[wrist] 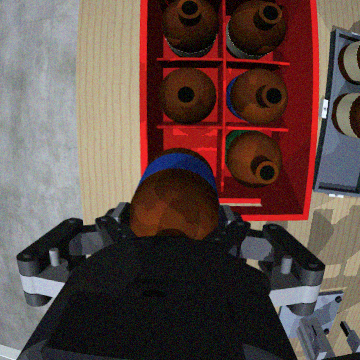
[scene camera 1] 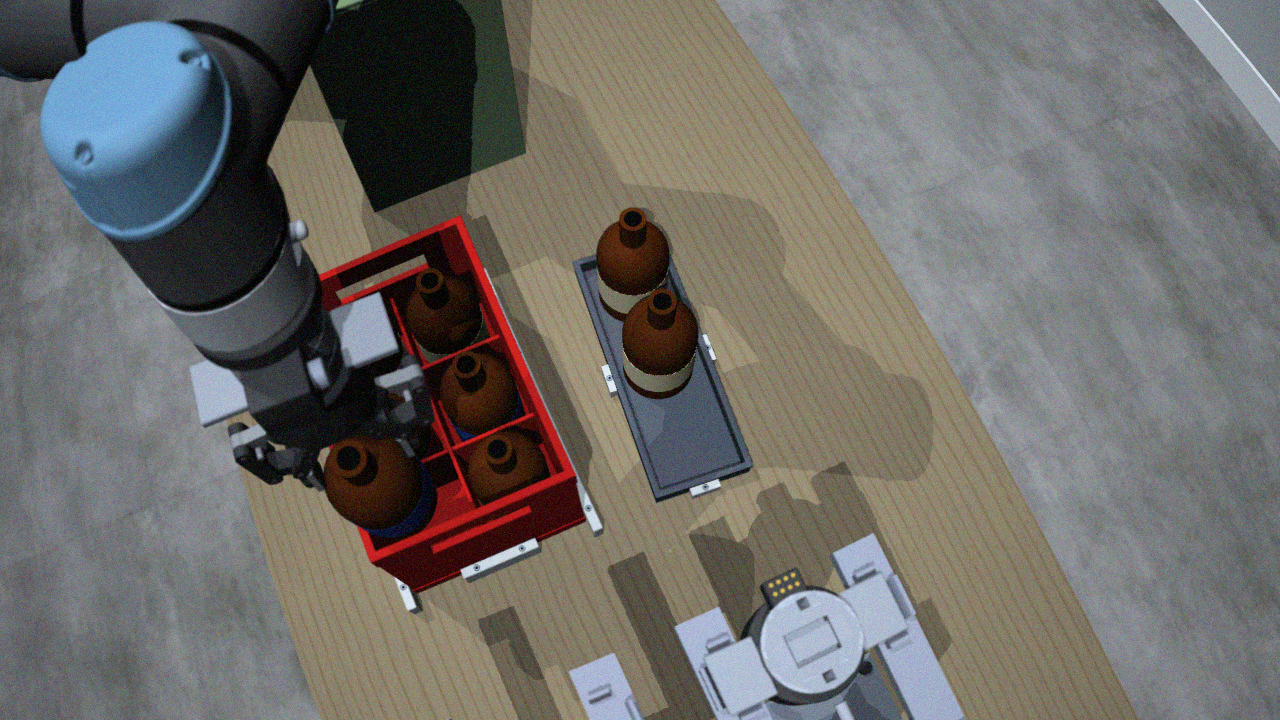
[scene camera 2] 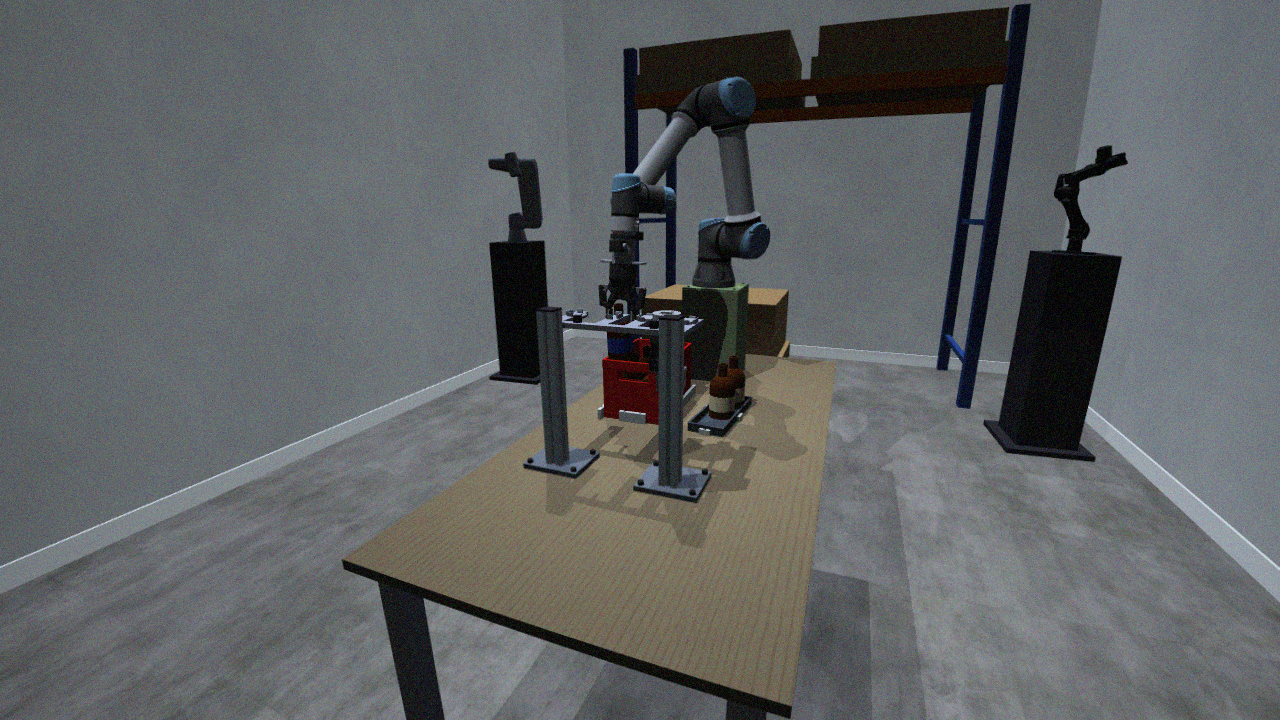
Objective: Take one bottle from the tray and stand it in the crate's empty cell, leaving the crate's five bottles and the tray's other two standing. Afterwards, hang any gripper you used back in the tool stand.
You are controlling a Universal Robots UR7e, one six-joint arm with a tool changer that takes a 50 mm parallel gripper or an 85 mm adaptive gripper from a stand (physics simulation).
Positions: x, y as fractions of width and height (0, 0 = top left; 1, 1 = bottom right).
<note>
In view: a blue-labelled bottle (scene camera 1: 0.29, 0.67), a gripper (scene camera 1: 0.63, 0.90), a gripper (scene camera 1: 0.28, 0.56) and a blue-labelled bottle (scene camera 1: 0.37, 0.55).
</note>
